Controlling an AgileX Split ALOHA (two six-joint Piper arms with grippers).
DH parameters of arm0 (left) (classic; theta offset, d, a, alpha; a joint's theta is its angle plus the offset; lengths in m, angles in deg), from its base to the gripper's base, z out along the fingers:
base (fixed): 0 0 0 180
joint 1: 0 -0.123 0 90
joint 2: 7.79 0 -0.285 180
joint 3: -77.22 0 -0.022 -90
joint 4: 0 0.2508 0 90
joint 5: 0 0 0.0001 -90
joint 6: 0 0.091 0 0
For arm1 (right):
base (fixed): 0 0 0 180
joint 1: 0 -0.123 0 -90
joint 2: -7.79 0 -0.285 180
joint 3: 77.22 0 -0.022 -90
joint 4: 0 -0.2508 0 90
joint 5: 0 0 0.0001 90
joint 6: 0 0.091 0 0
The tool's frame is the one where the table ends.
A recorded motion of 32 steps. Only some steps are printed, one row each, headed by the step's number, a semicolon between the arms.
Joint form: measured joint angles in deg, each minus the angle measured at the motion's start. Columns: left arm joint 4, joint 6, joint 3, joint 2, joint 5, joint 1; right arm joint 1, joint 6, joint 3, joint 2, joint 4, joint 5.
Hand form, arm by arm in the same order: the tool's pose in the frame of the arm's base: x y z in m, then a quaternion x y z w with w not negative. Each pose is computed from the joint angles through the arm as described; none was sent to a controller.
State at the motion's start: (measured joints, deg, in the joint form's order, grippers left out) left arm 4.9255 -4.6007 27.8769 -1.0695 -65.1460 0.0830; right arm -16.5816 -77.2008 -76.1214 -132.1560 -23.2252 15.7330
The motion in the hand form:
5: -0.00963 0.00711 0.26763 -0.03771 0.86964 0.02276 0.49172; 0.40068 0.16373 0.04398 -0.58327 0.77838 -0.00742 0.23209
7: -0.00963 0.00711 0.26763 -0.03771 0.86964 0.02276 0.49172; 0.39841 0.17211 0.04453 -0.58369 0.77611 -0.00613 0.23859
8: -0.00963 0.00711 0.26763 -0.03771 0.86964 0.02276 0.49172; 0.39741 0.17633 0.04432 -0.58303 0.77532 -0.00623 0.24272
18: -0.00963 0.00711 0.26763 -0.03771 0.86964 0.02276 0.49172; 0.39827 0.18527 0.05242 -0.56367 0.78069 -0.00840 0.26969
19: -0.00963 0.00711 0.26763 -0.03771 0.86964 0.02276 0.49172; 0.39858 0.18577 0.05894 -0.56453 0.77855 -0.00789 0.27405
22: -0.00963 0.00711 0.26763 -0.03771 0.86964 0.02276 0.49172; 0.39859 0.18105 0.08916 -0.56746 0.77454 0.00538 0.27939
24: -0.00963 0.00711 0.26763 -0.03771 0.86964 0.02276 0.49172; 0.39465 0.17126 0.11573 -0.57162 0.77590 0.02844 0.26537
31: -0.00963 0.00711 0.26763 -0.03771 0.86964 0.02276 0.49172; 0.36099 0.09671 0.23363 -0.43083 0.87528 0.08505 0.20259
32: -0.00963 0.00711 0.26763 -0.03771 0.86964 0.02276 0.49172; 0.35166 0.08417 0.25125 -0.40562 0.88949 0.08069 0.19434
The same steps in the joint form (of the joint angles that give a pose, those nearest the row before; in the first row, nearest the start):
5: 0.00 0.00 0.00 0.00 0.00 0.00; -4.31 0.00 0.00 0.00 -3.36 -1.47
7: 0.00 0.00 0.00 0.00 0.00 0.00; -5.49 0.00 0.00 0.00 -4.28 -2.28
8: 0.00 0.00 0.00 0.00 0.00 0.00; -6.09 0.00 0.00 -0.08 -4.82 -2.90
18: 0.00 0.00 0.00 0.00 0.00 0.00; -7.27 -0.01 0.05 0.75 -8.04 -5.52
19: 0.00 0.00 0.00 0.00 0.00 0.00; -7.27 0.00 0.06 1.64 -7.92 -5.08
22: 0.00 0.00 0.00 0.00 0.00 0.00; -6.24 0.07 0.05 5.99 -7.36 -0.41
24: 0.00 0.00 0.00 0.00 0.00 0.00; -4.60 0.99 0.05 10.09 -6.11 6.70
31: 0.00 0.00 0.00 0.00 0.00 0.00; 5.24 25.37 0.05 29.11 3.00 33.50
32: 0.00 0.00 0.00 0.00 0.00 0.00; 6.71 29.32 0.05 32.23 5.03 37.05

